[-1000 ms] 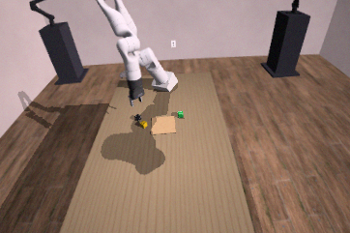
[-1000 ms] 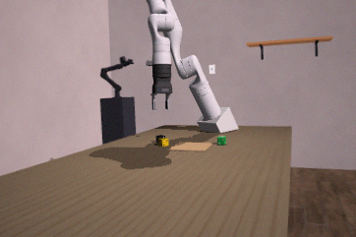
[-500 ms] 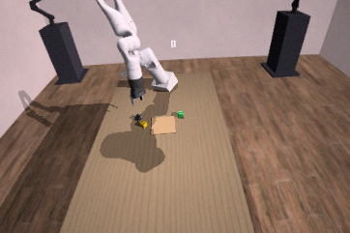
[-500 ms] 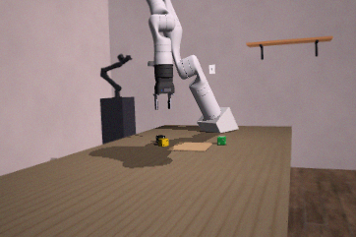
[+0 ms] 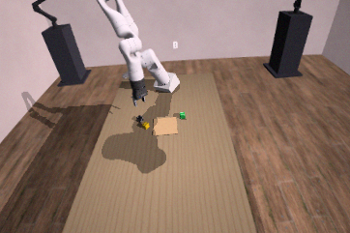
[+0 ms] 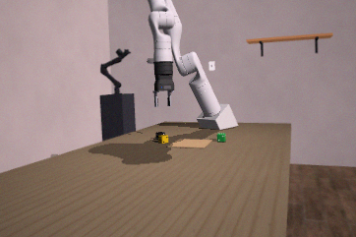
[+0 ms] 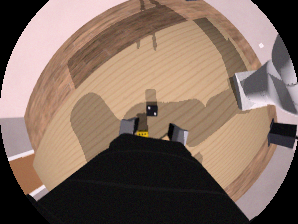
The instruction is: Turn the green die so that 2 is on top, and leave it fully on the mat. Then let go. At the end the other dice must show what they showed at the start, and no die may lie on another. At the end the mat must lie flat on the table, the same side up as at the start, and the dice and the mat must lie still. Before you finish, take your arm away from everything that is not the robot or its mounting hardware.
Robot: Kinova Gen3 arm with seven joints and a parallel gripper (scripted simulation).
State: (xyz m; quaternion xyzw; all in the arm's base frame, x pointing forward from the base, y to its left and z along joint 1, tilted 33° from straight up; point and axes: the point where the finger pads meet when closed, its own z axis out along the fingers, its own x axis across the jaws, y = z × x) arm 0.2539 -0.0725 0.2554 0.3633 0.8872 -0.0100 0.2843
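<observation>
Now: hand 1 cm past the black die, 2 cm to the left of it and 14 cm above it. Round my hand: tan mat (6 cm ahead, 13 cm to the left, 16 cm below); then yellow die (5 cm ahead, 2 cm to the left, 14 cm below); then green die (1 cm behind, 24 cm to the left, 14 cm below).
</observation>
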